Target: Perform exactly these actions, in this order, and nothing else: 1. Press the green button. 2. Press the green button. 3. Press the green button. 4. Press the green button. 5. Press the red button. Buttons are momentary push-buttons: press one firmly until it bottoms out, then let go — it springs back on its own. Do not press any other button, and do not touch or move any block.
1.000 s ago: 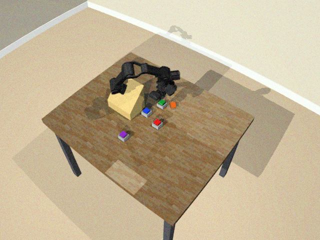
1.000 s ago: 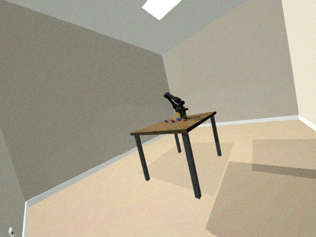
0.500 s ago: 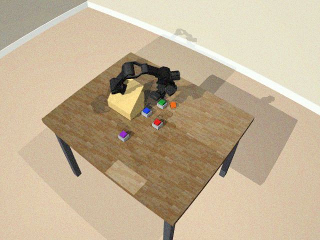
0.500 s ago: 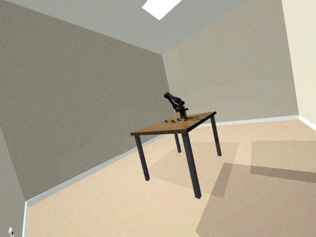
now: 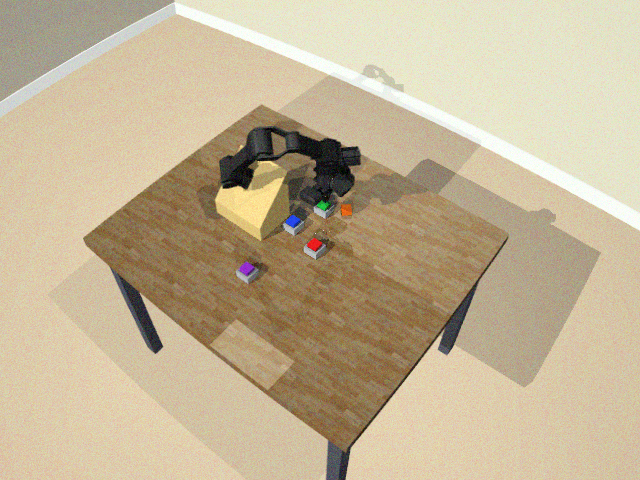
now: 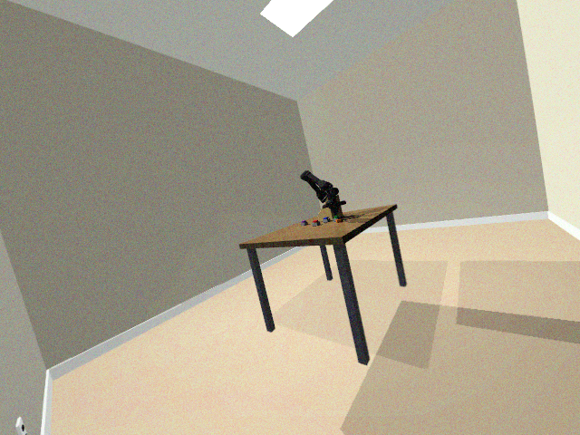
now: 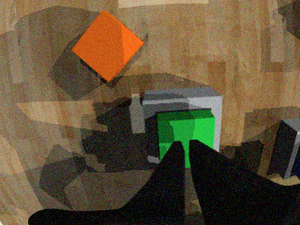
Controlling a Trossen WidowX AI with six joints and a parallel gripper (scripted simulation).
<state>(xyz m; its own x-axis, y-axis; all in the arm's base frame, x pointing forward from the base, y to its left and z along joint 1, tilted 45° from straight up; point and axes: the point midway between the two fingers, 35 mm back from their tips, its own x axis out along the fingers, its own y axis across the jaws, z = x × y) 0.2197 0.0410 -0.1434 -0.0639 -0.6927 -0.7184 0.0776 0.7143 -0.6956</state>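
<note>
My gripper tip is 10 mm above the green button. Also, from my gripper tip: blue button (40 mm behind, 120 mm to the right, 10 mm below); then red button (70 mm ahead, 160 mm to the right, 10 mm below); then orange block (60 mm ahead, 40 mm to the left, 40 mm below).
</note>
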